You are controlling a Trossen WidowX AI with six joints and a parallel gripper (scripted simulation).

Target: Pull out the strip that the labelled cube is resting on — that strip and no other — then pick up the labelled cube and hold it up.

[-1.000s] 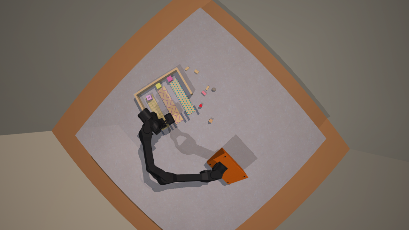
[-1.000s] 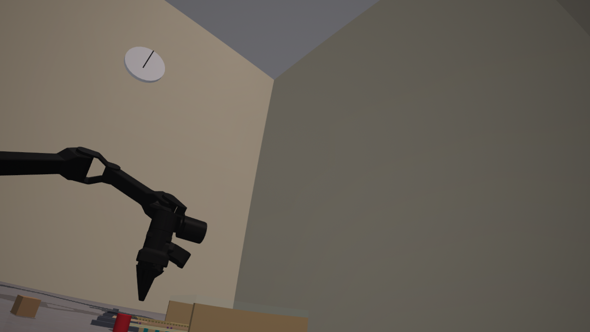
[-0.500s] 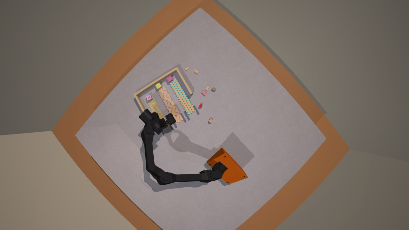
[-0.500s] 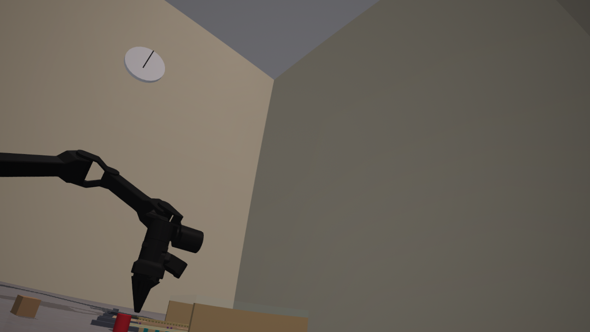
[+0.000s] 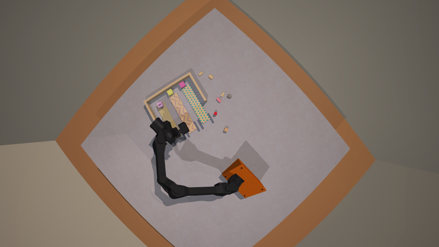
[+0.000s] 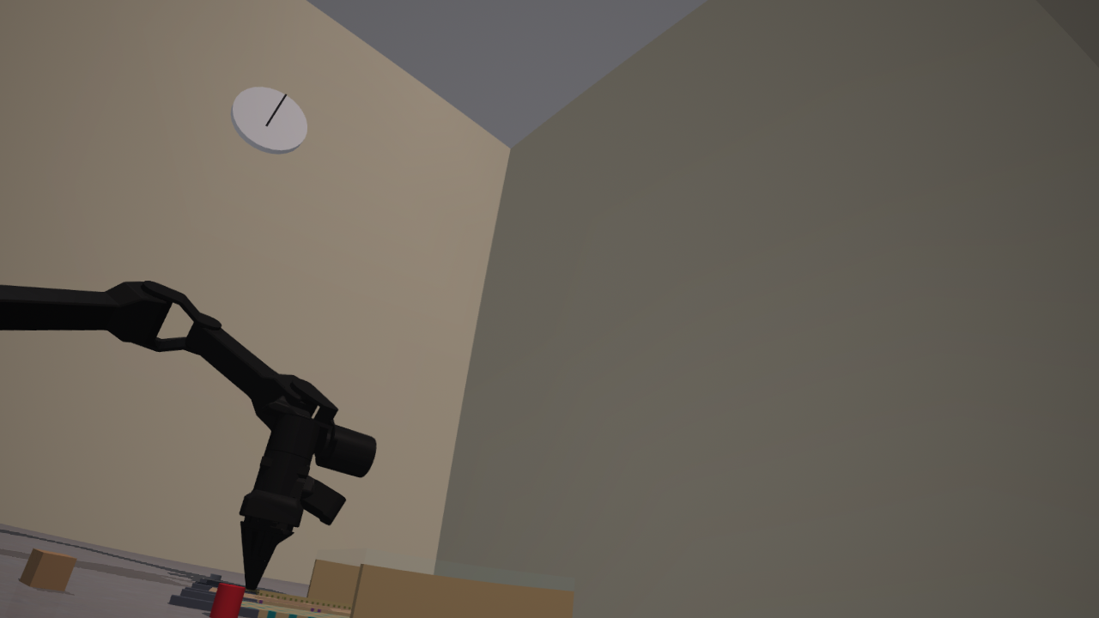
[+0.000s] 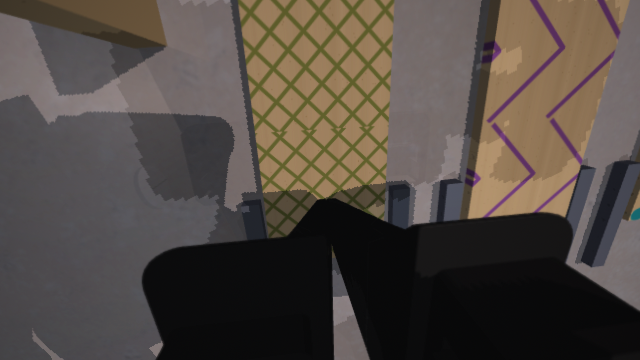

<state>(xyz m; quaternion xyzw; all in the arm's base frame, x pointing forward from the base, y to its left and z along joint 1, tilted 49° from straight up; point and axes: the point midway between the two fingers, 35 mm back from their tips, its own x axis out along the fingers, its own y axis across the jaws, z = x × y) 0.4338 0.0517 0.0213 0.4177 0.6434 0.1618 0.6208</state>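
Now: the lattice strip 90 mm ahead of my gripper tip and 30 mm to the right of it. Round my gripper tip: pink block 60 mm behind, 320 mm to the right; grey stone 90 mm behind, 370 mm to the right; red cylinder 100 mm behind, 240 mm to the right.
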